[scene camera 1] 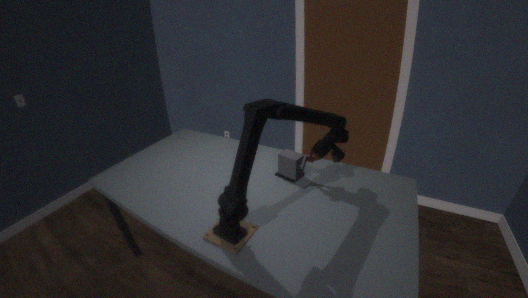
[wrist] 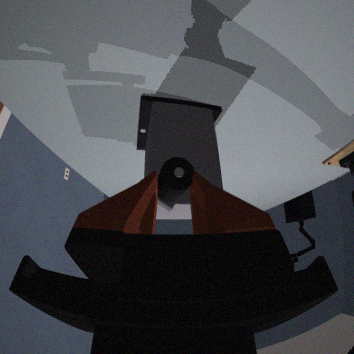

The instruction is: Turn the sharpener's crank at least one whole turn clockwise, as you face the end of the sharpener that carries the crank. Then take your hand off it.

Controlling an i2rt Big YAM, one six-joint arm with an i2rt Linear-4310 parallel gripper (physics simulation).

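Note:
The sharpener (scene camera 1: 289,164) (wrist: 182,130) is a grey box on a dark base and stands upright on the table, its crank end toward my gripper. The crank's black round knob (wrist: 176,173) shows in the wrist view between my orange-brown fingertips. The crank's arm (scene camera 1: 303,163) shows as a thin light bar at the sharpener's right end in the scene view. My gripper (scene camera 1: 309,158) (wrist: 173,177) is shut on the knob, one finger at each side. The fingers and the knob hide most of the crank's arm in the wrist view.
The sharpener stands toward the back of the pale table (scene camera 1: 165,175). The arm's wooden base plate (scene camera 1: 215,241) (wrist: 340,155) is at the table's front edge. A blue wall and a brown door (scene camera 1: 350,65) stand behind the table. Shadows of the arm fall across the table top.

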